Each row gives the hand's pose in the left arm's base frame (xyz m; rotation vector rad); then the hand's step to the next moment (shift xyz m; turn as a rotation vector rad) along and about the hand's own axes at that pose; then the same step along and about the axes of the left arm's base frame.
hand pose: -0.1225 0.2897 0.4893 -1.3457 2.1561 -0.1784
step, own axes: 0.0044 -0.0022 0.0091 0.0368 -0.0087 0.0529
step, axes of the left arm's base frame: 0.0052 -0.0031 -0.0084 0.0237 -0.0258 -0.0548
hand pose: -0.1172 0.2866 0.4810 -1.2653 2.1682 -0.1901
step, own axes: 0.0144 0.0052 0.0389 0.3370 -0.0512 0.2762
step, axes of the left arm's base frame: 0.0133 -0.0023 -0.0396 0.0766 -0.2578 -0.3466
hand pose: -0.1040 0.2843 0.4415 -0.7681 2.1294 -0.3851
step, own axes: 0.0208 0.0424 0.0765 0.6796 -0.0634 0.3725
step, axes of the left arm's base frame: 0.0337 0.0185 -0.0812 -0.0064 -0.4877 -0.6056
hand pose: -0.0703 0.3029 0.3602 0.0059 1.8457 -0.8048
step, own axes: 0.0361 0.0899 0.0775 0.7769 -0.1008 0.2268
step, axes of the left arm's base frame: 0.0814 0.0157 -0.0923 -0.1822 -0.4747 -0.6377
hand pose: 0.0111 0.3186 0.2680 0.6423 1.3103 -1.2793
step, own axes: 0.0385 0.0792 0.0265 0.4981 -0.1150 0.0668
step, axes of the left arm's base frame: 0.0734 -0.0157 -0.0531 -0.1892 -0.2455 -0.4120
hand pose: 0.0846 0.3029 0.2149 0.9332 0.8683 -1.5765
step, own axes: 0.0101 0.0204 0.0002 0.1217 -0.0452 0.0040
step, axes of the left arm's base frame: 0.0186 -0.0080 -0.0104 -0.0614 -0.0460 -0.1048
